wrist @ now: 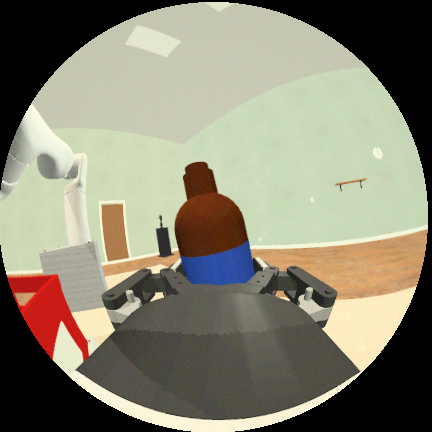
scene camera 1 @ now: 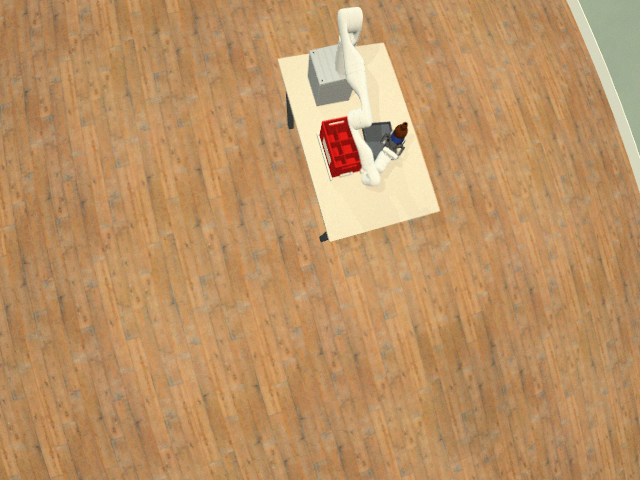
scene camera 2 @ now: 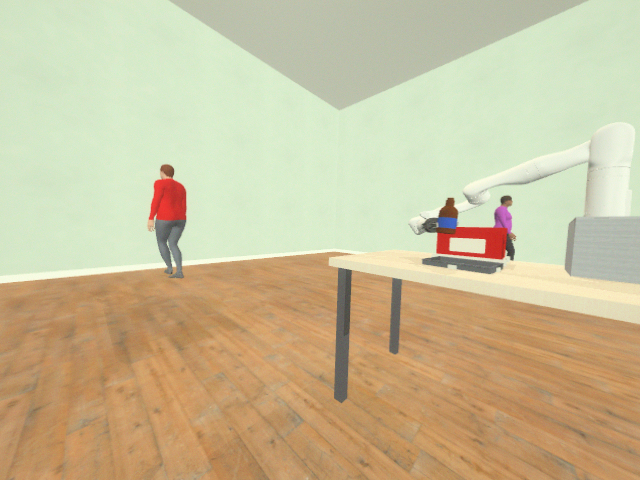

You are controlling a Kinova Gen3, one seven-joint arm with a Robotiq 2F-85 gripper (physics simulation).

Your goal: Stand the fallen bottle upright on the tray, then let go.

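Frame: origin at the arm's base, x left, y ahead, z down, level; centimetres.
Seen in the pictures: gripper, fingertip midpoint: [wrist: 218,266] [scene camera 2: 447,224]; arm's base, origin of the base link: [wrist: 79,243] [scene camera 1: 343,67] [scene camera 2: 603,218].
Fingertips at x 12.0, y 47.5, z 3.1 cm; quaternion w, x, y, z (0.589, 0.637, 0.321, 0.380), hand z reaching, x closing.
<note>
Offsets run from my fingertips to a thing's middle. Level surfaces: height alone.
A brown bottle {dx -0.9, dy +0.1, dz -3.8 cm} [scene camera 1: 400,132] [scene camera 2: 448,215] [wrist: 212,227] with a blue label is near upright, neck up, in the air. My gripper [scene camera 1: 394,143] [scene camera 2: 438,224] [wrist: 218,266] is shut on the bottle around its blue label; the fingertips are partly hidden in the wrist view. The dark grey tray {dx -2.8, dy -5.8, dz +16.9 cm} [scene camera 1: 375,132] [scene camera 2: 460,265] lies flat on the table. In scene camera 2's view the bottle's base is well above the tray, with a gap between them. In scene camera 1's view the bottle appears by the tray's right side. The tray does not show in the wrist view.
A red crate {dx -30.4, dy -9.5, dz +9.4 cm} [scene camera 1: 340,147] [scene camera 2: 494,243] [wrist: 42,300] with compartments stands beside the tray. A grey box [scene camera 1: 330,85] [scene camera 2: 602,248] [wrist: 77,277] stands near the arm's base. The table {dz +18.2 cm} [scene camera 1: 379,209] [scene camera 2: 382,261] carries them. Two people [scene camera 2: 170,201] [scene camera 2: 504,217] stand beyond the table.
</note>
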